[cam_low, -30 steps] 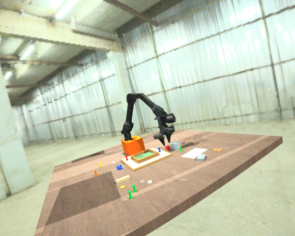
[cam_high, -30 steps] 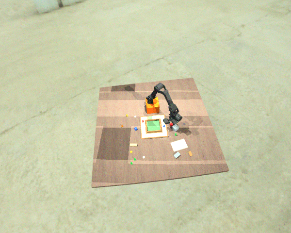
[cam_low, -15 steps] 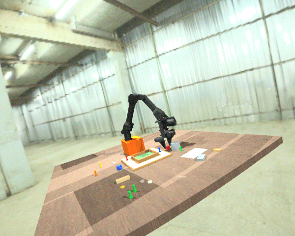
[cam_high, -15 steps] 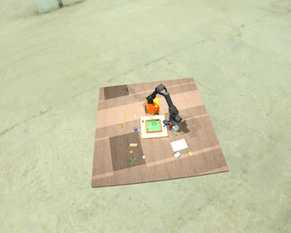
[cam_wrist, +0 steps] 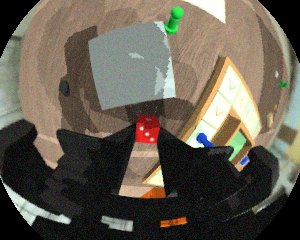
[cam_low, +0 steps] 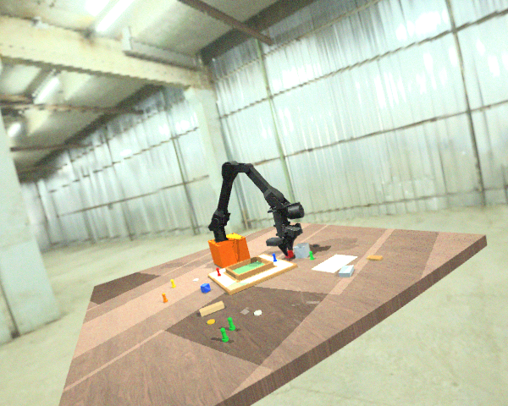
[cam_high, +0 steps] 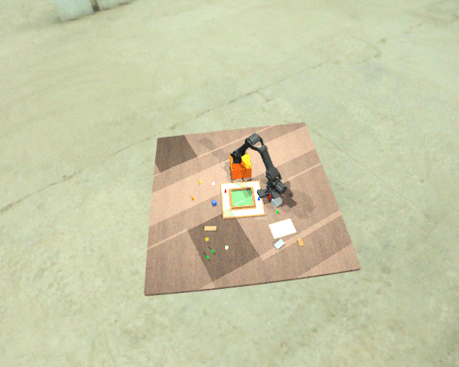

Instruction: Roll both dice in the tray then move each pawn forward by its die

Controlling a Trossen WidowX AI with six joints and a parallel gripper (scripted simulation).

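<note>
The grey cube lies 5 cm ahead of my gripper tip, 4 cm to the left of it and 2 cm above it. Also, from my gripper tip: blue pawn (8 cm to the right, 3 cm ahead, 2 cm above); cream sheet (24 cm ahead, 7 cm to the left, 1 cm below); red pawn (31 cm to the right, 3 cm behind, 2 cm above).
</note>
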